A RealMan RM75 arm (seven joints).
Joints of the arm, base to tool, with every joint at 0 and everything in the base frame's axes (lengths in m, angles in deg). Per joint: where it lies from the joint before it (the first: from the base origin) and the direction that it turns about. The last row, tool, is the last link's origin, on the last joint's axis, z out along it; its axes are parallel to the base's.
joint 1: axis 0 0 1 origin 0.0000 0.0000 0.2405
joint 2: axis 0 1 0 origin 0.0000 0.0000 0.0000
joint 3: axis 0 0 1 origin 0.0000 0.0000 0.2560
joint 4: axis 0 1 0 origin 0.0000 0.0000 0.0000
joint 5: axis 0 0 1 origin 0.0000 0.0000 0.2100
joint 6: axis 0 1 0 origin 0.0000 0.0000 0.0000
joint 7: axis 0 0 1 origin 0.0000 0.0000 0.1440
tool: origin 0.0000 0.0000 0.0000
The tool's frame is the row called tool.
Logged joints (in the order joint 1, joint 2, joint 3, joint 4, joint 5, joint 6, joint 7), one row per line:
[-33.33, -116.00, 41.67, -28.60, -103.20, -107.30, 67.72]
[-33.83, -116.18, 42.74, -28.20, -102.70, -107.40, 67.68]
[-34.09, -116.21, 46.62, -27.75, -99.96, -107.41, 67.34]
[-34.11, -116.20, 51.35, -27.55, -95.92, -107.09, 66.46]
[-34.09, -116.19, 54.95, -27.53, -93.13, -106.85, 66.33]
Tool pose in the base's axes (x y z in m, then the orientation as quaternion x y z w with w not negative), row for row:
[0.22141, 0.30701, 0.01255, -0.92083, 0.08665, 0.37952, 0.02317]
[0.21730, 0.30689, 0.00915, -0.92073, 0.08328, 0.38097, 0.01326]
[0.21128, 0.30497, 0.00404, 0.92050, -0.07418, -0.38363, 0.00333]
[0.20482, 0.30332, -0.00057, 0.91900, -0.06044, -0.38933, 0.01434]
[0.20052, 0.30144, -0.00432, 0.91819, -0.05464, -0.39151, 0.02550]
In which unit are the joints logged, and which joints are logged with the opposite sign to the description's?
The joints are logged in degrees. Opposite sign: joint 1, joint 2, joint 3.
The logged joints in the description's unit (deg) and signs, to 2 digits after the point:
[33.33, 116.00, -41.67, -28.60, -103.20, -107.30, 67.72]
[33.83, 116.18, -42.74, -28.20, -102.70, -107.40, 67.68]
[34.09, 116.21, -46.62, -27.75, -99.96, -107.41, 67.34]
[34.11, 116.20, -51.35, -27.55, -95.92, -107.09, 66.46]
[34.09, 116.19, -54.95, -27.53, -93.13, -106.85, 66.33]

